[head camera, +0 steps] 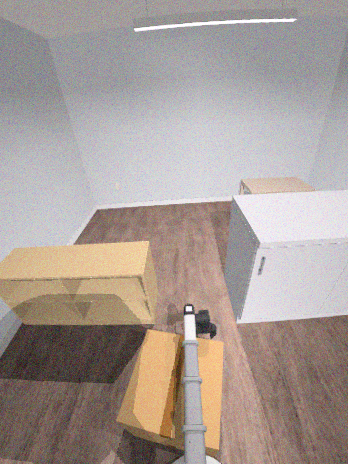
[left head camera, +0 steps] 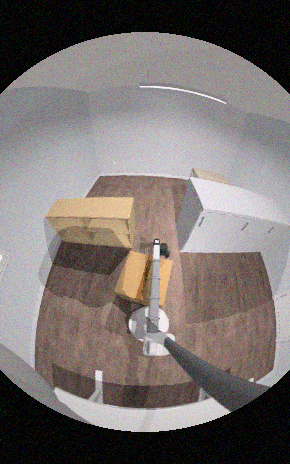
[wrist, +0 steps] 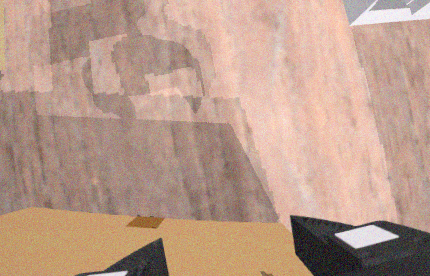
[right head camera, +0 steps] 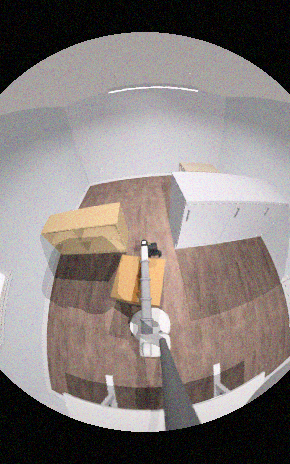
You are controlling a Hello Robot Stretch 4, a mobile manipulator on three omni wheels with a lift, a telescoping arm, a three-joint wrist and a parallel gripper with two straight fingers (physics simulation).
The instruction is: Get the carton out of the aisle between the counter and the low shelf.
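Places are measured from the robot's base along level axes (x up, y right, z ahead), in millimetres.
Pixels of known places: gripper, fingertip midpoint: (head camera: 203, 337) (left head camera: 161, 257) (wrist: 229, 246) (right head camera: 154, 257).
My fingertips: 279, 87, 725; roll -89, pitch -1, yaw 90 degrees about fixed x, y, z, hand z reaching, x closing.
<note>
Behind a point stands the place of what it marks, as x, y, z.
An orange-brown carton (head camera: 155, 380) {379, -185, 455} (left head camera: 131, 275) {379, -204, 458} (right head camera: 124, 280) {379, -213, 443} (wrist: 90, 242) {127, -77, 700} with a darker tape strip sits on the floor, turned slightly, directly ahead of my base. Its far edge is near the front corner of the low yellow shelf (head camera: 95, 260) {583, -678, 1158} (left head camera: 95, 206) {583, -737, 1167} (right head camera: 85, 216) {583, -727, 1172} on the left. The white counter (head camera: 300, 215) {883, 732, 1163} (left head camera: 232, 200) {883, 831, 1124} (right head camera: 225, 187) {883, 929, 1140} stands to the right, a strip of floor apart from the carton. My gripper (wrist: 229, 246) {279, 87, 725} is open, with its two black fingers spread above the carton's far part. My arm hides part of the carton's top. The fingertips are hard to make out in the head views.
A light wooden table (head camera: 277, 185) {423, 1367, 2795} (left head camera: 210, 175) {423, 1325, 2805} (right head camera: 197, 167) {423, 1287, 2766} stands behind the counter. The aisle floor (head camera: 185, 250) {-27, -10, 1968} runs between shelf and counter to the back wall (head camera: 200, 125) {1215, 297, 3287}. My white base (left head camera: 137, 322) {187, -112, 9} (right head camera: 160, 317) {187, 109, 77} is close behind the carton's near edge.
</note>
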